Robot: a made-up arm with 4 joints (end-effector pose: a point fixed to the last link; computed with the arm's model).
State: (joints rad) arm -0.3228 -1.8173 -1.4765 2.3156
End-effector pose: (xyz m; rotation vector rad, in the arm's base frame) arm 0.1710 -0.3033 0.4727 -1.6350 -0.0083 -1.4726
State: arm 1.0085 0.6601 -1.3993 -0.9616
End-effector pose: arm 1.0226 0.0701 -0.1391 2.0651 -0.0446 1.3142
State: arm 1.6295 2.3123 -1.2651 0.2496
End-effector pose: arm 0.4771 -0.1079 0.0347 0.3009 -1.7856 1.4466
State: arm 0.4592 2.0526 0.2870 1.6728
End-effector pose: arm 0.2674 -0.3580 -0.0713 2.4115 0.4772 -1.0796
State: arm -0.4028 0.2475 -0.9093 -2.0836
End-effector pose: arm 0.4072 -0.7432 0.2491 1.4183 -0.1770 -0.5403
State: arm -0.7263 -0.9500 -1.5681 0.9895
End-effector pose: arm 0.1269 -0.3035 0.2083 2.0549 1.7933 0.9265
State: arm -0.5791 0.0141 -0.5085 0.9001
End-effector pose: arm 0.4466 -0.2015 0.5341 1.0440 0.9124 2.3982
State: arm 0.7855 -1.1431 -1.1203 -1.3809
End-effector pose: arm 0.3186 -0.0086 -0.5834 1.7857 1.9111 -0.2528
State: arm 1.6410 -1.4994 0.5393 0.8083
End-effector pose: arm 0.6369 0.6656 -0.1594 -1.6811 0.6033 -0.1172
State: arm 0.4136 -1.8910 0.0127 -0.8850
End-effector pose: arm 0.0369 -0.0891 -0.2548 -2.3206 -0.9026 1.4540
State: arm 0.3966 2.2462 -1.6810 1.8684
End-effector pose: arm 0.4903 -0.1471 0.1836 -1.4891 0.7494 1.2293
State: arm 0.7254 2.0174 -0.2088 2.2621
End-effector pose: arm 0.4612 -0.1280 -0.1535 -2.9656 -0.2252 0.7596
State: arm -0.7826 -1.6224 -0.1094 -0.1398
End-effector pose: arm 0.0763 -0.4791 0.1872 2.4274 -0.3035 -0.3174
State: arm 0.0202 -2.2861 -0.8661 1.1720
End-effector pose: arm 0.2244 -0.1425 0.0826 -2.5355 -0.2382 -0.3907
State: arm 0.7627 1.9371 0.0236 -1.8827
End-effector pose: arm 0.7281 -0.2387 0.2515 -2.0483 0.5774 -2.0965
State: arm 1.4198 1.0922 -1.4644 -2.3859
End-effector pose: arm 0.8113 0.2592 -0.3772 2.8647 -0.3744 -0.4906
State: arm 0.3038 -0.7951 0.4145 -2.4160
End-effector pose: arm 0.1855 -0.1673 -0.1669 -1.9718 -1.2302 1.7312
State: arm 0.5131 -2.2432 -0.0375 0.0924
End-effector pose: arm 0.1679 -0.0111 -0.2824 -2.6027 -0.4764 0.7659
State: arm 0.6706 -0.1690 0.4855 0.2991
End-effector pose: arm 0.8377 -0.1447 0.0617 -1.4384 0.8754 -1.4546
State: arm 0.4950 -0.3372 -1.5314 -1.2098
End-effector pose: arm 0.7132 -0.2397 -0.4345 1.6351 0.9871 0.2647
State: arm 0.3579 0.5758 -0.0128 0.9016
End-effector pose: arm 0.4656 -0.3228 0.3617 -0.1358 0.6004 -2.6392
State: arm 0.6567 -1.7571 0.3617 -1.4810
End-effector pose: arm 0.0610 0.0145 -0.2208 -1.7366 -1.0536 1.7645
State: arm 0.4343 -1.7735 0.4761 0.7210
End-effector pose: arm 0.5548 -0.1890 -0.2873 -2.7785 0.8522 -0.5219
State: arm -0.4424 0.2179 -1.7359 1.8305
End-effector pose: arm 0.2514 -0.3018 0.2410 -0.2909 -2.3029 -1.9257
